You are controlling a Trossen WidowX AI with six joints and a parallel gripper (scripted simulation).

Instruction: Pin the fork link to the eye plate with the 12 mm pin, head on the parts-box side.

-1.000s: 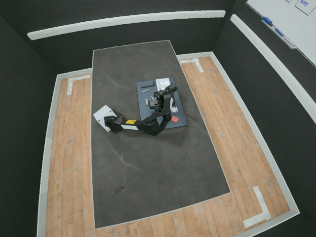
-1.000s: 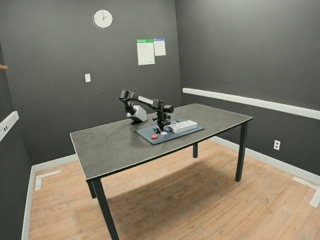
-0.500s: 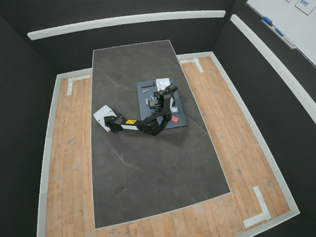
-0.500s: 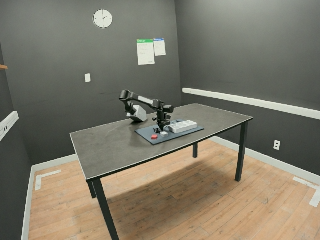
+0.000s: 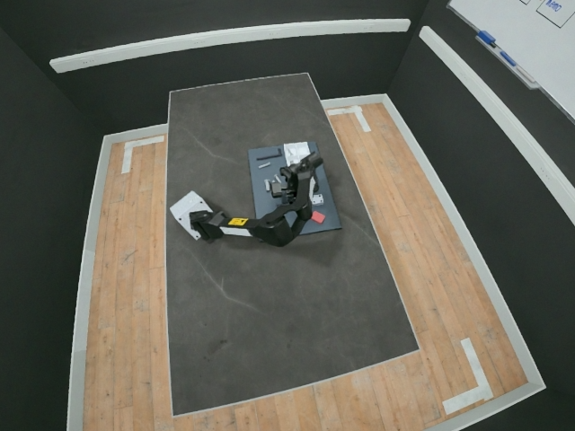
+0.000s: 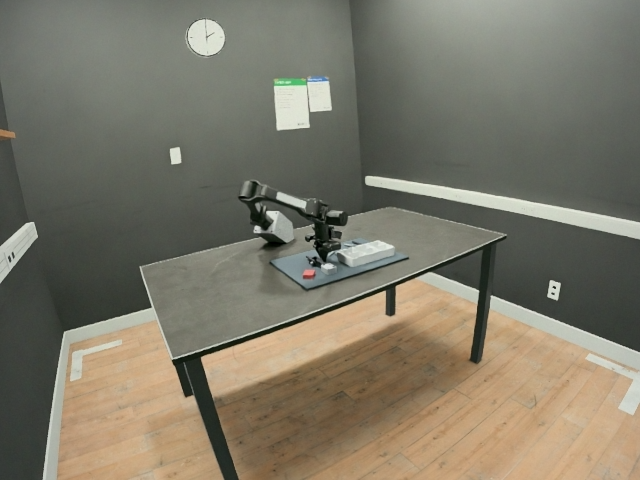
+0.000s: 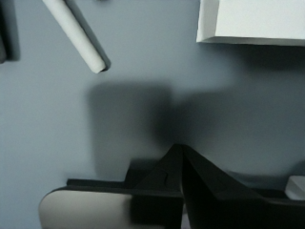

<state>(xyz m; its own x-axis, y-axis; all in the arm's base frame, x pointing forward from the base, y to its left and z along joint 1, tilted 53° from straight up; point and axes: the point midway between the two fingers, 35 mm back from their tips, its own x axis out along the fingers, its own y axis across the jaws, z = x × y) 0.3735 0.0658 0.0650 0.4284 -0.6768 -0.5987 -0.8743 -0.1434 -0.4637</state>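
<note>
My gripper is now 40 mm to the left of the eye plate, 30 mm above it and 10 mm short of it. From my hand the other things lie so: grey block (80 mm ahead, 60 mm to the right, 20 mm below); then red block (130 mm to the right, 50 mm ahead, 30 mm below); then blue-grey mat (60 mm to the left, 40 mm below, 20 mm ahead).
</note>
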